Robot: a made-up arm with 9 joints. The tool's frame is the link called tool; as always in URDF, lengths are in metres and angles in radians. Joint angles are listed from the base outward. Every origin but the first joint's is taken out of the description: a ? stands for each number. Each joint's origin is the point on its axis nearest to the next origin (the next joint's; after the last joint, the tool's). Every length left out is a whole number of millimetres.
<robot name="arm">
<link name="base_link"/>
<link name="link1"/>
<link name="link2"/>
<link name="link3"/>
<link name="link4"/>
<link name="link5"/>
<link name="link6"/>
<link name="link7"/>
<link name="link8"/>
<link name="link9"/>
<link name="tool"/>
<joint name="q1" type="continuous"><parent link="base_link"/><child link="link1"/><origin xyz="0.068 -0.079 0.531" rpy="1.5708 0 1.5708"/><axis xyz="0 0 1"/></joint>
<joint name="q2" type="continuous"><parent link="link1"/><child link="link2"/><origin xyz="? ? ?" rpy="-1.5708 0 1.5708"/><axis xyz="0 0 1"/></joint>
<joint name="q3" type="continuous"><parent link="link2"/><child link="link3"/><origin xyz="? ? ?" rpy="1.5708 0 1.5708"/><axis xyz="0 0 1"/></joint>
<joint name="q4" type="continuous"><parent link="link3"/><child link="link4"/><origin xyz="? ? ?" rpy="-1.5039 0.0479 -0.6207"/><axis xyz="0 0 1"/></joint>
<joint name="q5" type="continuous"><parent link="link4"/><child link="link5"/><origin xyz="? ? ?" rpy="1.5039 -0.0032 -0.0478"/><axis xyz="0 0 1"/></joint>
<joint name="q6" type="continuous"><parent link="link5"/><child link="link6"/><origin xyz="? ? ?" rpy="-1.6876 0.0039 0.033"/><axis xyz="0 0 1"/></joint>
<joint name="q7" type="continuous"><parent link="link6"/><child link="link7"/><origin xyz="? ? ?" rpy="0.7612 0.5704 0.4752"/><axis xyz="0 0 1"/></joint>
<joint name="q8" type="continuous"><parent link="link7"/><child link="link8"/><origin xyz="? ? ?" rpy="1.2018 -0.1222 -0.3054"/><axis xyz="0 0 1"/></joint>
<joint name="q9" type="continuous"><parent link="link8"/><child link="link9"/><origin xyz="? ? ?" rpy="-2.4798 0.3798 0.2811"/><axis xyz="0 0 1"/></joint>
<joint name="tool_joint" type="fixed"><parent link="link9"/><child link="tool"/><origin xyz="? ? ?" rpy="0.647 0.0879 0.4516"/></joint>
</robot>
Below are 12 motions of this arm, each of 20 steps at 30 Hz.
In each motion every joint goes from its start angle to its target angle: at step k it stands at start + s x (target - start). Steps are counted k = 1, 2, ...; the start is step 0. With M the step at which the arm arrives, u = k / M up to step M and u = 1 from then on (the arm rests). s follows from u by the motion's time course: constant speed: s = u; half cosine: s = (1 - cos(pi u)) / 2; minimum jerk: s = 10 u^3 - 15 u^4 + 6 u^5.
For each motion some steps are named. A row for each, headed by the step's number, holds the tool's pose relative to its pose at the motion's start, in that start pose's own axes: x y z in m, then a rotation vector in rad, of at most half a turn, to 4 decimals.
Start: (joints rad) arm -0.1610 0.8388 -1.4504 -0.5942 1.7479 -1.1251 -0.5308 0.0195 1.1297
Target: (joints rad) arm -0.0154 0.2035 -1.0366 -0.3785 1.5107 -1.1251 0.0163 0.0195 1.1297
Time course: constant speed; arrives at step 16
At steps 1, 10, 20:
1: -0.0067 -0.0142 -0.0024 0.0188 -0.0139 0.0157
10: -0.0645 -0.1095 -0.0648 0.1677 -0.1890 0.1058
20: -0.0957 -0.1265 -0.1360 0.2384 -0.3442 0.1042

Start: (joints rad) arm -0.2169 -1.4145 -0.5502 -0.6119 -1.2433 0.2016 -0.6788 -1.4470 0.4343
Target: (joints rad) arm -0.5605 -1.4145 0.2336 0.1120 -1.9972 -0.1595 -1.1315 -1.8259 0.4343
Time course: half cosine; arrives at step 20
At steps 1, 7, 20:
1: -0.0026 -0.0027 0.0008 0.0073 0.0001 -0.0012
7: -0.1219 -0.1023 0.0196 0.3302 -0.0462 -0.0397
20: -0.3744 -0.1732 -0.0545 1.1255 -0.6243 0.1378

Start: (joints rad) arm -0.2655 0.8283 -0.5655 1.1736 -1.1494 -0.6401 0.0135 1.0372 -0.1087
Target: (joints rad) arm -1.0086 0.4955 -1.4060 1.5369 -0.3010 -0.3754 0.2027 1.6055 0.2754
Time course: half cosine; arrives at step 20
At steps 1, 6, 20:
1: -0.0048 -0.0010 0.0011 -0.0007 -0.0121 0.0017
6: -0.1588 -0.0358 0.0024 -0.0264 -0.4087 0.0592
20: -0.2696 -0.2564 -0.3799 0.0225 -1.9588 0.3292

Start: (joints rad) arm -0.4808 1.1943 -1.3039 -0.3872 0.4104 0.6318 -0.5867 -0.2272 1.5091
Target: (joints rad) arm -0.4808 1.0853 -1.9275 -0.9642 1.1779 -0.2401 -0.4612 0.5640 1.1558
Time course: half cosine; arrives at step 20
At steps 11, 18, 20:
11: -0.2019 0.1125 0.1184 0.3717 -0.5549 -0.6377
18: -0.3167 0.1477 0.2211 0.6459 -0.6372 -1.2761
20: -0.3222 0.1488 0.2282 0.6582 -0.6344 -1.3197

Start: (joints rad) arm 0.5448 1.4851 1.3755 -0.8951 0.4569 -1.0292 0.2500 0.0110 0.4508
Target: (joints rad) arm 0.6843 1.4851 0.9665 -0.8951 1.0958 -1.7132 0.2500 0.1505 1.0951
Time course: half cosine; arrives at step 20
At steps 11, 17, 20:
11: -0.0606 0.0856 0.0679 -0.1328 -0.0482 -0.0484
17: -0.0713 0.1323 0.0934 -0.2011 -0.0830 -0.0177
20: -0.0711 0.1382 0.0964 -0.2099 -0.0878 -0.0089

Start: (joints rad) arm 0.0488 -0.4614 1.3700 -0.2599 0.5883 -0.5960 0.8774 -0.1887 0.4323
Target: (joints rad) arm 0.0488 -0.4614 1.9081 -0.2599 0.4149 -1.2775 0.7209 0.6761 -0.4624
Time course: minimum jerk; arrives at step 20
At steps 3, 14, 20:
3: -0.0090 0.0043 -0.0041 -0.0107 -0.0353 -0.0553
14: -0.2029 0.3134 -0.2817 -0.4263 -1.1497 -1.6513
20: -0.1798 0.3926 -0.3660 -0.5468 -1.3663 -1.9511

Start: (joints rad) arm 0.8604 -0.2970 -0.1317 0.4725 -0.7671 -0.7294 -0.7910 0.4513 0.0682
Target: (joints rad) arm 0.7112 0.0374 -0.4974 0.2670 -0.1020 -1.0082 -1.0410 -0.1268 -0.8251
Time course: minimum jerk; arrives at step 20
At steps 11, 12, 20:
11: -0.0212 -0.2100 -0.0725 0.3337 0.0258 -0.4486
12: -0.0297 -0.2381 -0.0884 0.3783 0.0409 -0.5220
20: -0.0718 -0.3221 -0.1529 0.5205 0.1164 -0.7883

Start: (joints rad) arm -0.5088 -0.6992 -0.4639 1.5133 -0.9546 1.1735 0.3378 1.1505 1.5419
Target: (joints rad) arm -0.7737 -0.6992 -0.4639 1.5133 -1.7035 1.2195 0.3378 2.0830 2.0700
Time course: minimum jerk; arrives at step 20
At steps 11, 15, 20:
11: -0.1246 0.0146 -0.1242 -0.1013 -0.1954 -0.1532
15: -0.1603 -0.0073 -0.1819 -0.0601 -0.2753 -0.2261
20: -0.1690 -0.0189 -0.1988 -0.0319 -0.2984 -0.2464

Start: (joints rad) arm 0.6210 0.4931 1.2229 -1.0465 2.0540 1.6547 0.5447 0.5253 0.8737
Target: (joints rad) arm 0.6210 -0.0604 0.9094 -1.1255 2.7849 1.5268 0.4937 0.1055 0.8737
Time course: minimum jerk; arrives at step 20
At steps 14, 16, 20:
14: 0.2004 -0.1482 -0.1599 0.2203 0.8335 0.6683
16: 0.2144 -0.1527 -0.1939 0.2263 0.9406 0.7341
20: 0.2204 -0.1546 -0.2134 0.2272 0.9995 0.7682

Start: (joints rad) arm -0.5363 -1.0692 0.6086 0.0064 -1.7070 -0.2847 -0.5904 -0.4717 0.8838
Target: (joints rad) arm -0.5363 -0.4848 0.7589 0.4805 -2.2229 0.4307 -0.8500 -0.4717 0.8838
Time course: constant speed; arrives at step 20
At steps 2, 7, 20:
2: -0.0194 -0.0087 0.0010 0.0495 0.0605 -0.1121
7: -0.0696 -0.0283 -0.0028 0.2028 0.2050 -0.3717
20: -0.2103 -0.0406 -0.0507 0.7527 0.5070 -0.8683

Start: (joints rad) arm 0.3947 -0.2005 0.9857 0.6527 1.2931 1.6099 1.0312 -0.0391 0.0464
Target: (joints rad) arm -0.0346 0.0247 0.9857 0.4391 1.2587 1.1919 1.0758 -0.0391 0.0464
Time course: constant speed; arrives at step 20
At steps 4, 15, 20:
4: -0.0039 -0.0551 -0.0060 -0.0131 0.0101 -0.1736
15: -0.0395 -0.1948 -0.0228 -0.0677 0.0454 -0.6493
20: -0.0655 -0.2509 -0.0303 -0.1014 0.0655 -0.8642

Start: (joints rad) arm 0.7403 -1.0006 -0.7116 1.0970 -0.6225 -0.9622 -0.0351 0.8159 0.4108
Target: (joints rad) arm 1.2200 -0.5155 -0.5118 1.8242 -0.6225 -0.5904 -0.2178 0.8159 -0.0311
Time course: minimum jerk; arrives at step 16
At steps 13, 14, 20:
13: 0.0544 0.0968 0.2319 -0.9636 0.0099 0.0118
14: 0.0597 0.1012 0.2371 -0.9905 0.0172 0.0255
20: 0.0624 0.1033 0.2395 -1.0033 0.0209 0.0326

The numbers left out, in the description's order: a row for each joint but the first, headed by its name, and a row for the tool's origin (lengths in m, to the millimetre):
q2: 0.348 -0.205 0
q3: -0.078 -0.034 0
q4: 0.001 0.175 0
q5: -0.31 -0.171 0
q6: -0.197 0.146 0
q7: -0.026 -0.003 0
q8: 0.027 0.069 0
q9: -0.006 0.24 0
tool: 0.139 0.019 0

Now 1 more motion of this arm.
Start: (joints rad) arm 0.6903 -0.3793 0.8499 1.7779 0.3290 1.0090 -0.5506 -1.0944 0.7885
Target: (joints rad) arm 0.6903 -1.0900 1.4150 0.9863 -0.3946 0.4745 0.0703 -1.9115 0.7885
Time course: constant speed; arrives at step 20
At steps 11, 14, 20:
11: -0.1592 0.2095 0.2623 0.4893 -0.0175 1.3297
14: -0.2391 0.2147 0.3566 0.5532 -0.0979 1.6809
20: -0.4119 0.1234 0.5337 0.5712 -0.3761 2.3233

